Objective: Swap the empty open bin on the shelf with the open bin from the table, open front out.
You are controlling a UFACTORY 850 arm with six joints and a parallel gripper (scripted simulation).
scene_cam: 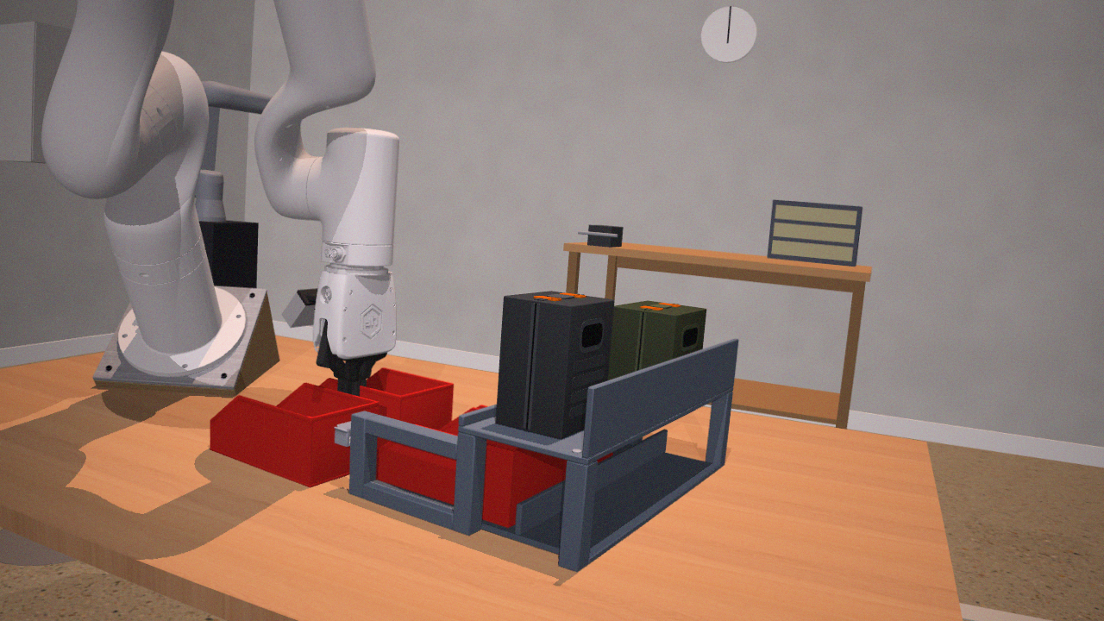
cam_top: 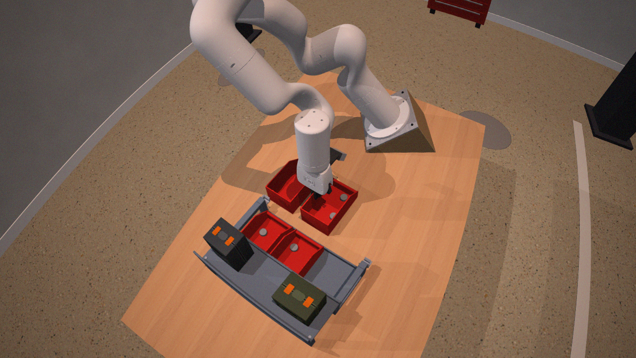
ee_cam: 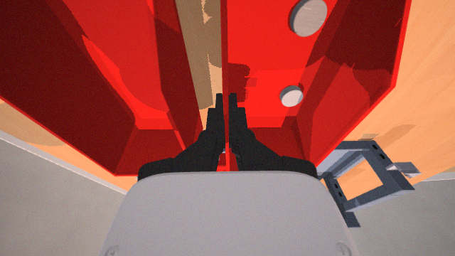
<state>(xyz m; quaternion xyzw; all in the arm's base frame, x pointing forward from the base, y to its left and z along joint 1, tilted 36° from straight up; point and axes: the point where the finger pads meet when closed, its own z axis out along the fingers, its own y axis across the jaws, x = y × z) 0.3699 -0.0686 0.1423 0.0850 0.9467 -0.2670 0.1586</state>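
Right now the shelf front lip is 14 cm ahead of my hand, 3 cm to the left of it and 5 cm below it. Round my hand: grey back panel (39 cm ahead, 3 cm to the right, 7 cm above); then black case (29 cm ahead, 13 cm to the right, 10 cm above); then green case (35 cm ahead, 10 cm to the left, 9 cm above).
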